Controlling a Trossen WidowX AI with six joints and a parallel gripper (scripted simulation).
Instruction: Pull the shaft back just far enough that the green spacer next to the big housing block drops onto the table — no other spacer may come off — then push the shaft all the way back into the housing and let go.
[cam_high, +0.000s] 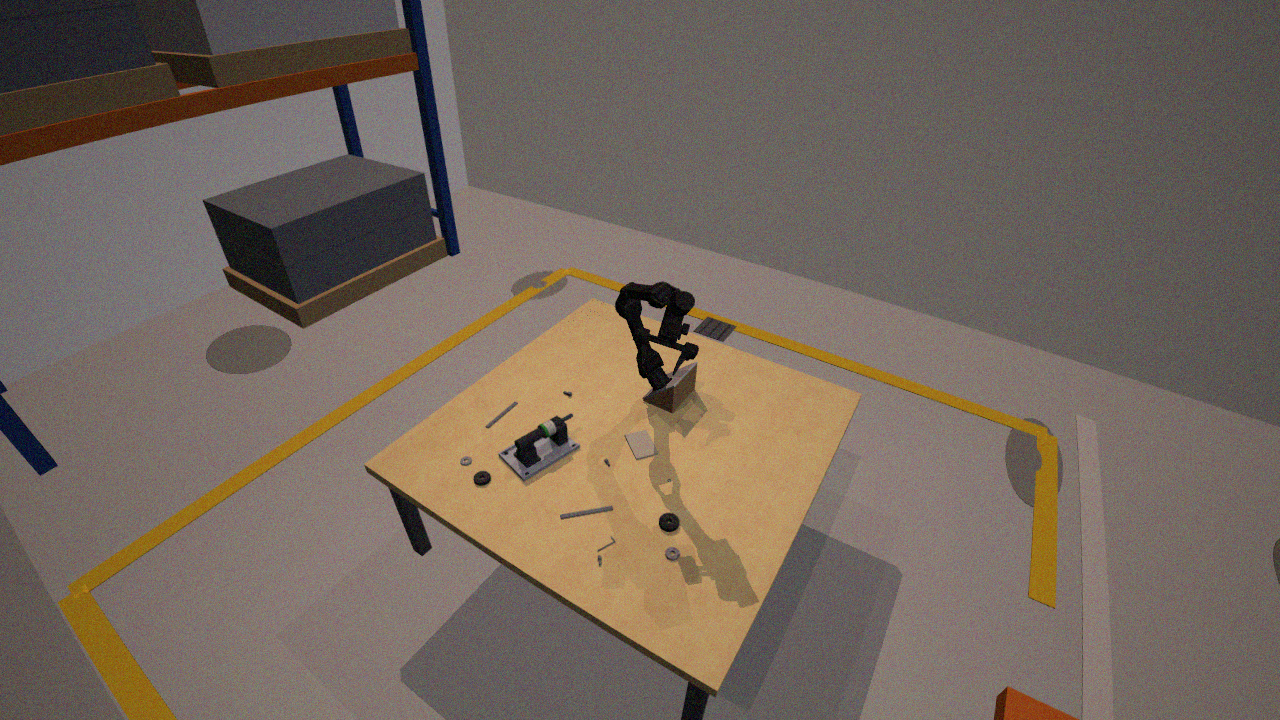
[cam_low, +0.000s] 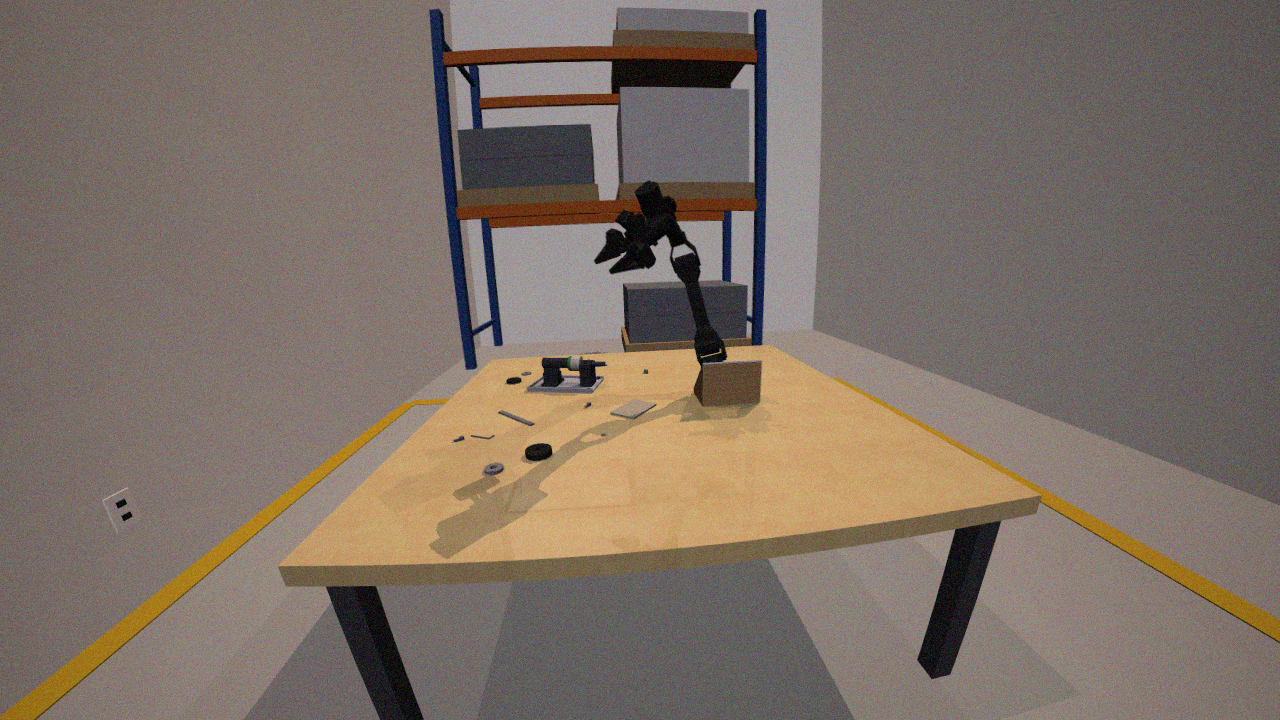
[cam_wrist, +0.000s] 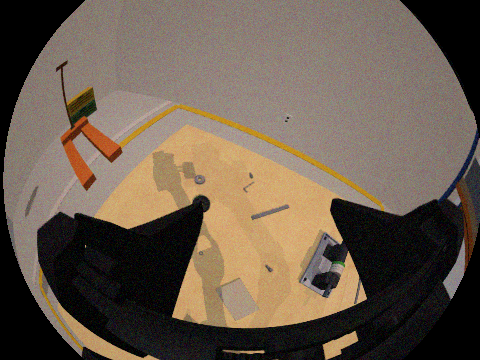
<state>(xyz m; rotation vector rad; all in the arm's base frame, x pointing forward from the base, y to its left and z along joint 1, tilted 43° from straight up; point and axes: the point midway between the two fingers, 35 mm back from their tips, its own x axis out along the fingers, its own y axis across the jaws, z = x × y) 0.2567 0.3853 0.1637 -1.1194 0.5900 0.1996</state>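
Right now my gripper tip is 12 cm short of the shaft, 33 cm to the left of it and 32 cm above it. Round my gripper tip: grey plate: 6 cm behind, 9 cm to the right, 40 cm below; black disc: 15 cm ahead, 17 cm to the left, 40 cm below; hex key: 31 cm ahead, 7 cm to the left, 40 cm below.
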